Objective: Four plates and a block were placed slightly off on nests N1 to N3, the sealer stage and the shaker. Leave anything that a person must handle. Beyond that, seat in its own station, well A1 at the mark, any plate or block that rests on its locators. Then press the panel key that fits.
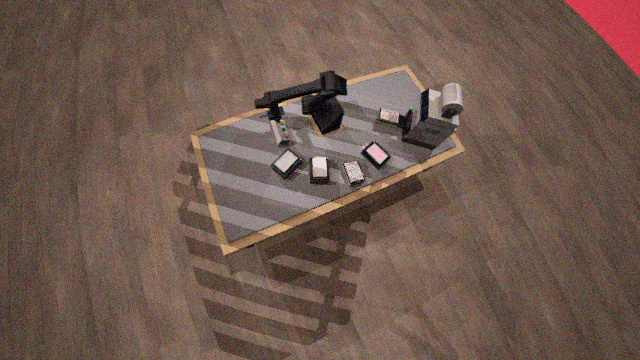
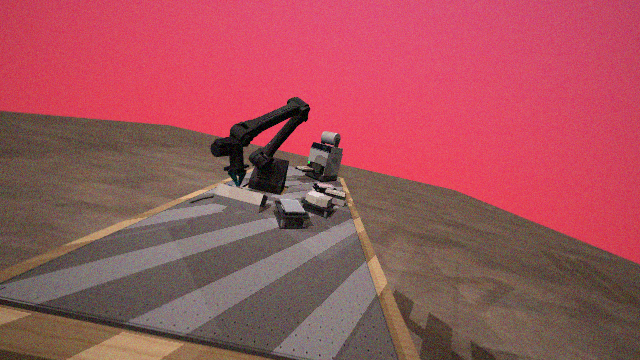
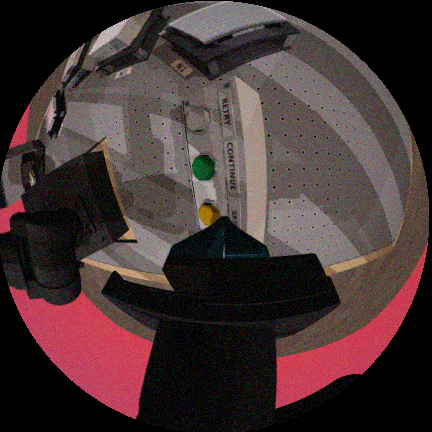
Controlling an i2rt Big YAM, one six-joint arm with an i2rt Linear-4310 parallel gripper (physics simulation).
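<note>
My gripper (image 2: 238,185) (image 3: 224,221) is shut and empty, pointing down at the key panel (image 1: 280,133) (image 2: 236,195) (image 3: 254,165). Its tips show beside the yellow key (image 3: 208,214); contact is unclear. The green CONTINUE key (image 3: 203,167) and pale RETRY key (image 3: 198,120) are uncovered. The panel's near end is hidden behind the fingers. A pale plate (image 1: 287,162) (image 2: 291,205) (image 3: 230,22) lies on nest N1. A white block (image 1: 319,166) (image 2: 318,199) is on N2. A patterned plate (image 1: 353,171), a pink-topped plate (image 1: 376,154) (image 3: 54,112) and another plate (image 1: 389,116) lie farther along. Exact seating is unclear.
The machine with a white roll (image 1: 452,97) (image 2: 330,138) stands at the table's far end and shows a green light (image 1: 411,108) (image 2: 309,162). The arm's base (image 1: 327,115) (image 2: 269,175) stands beside the panel. A wooden rim (image 1: 212,207) borders the table.
</note>
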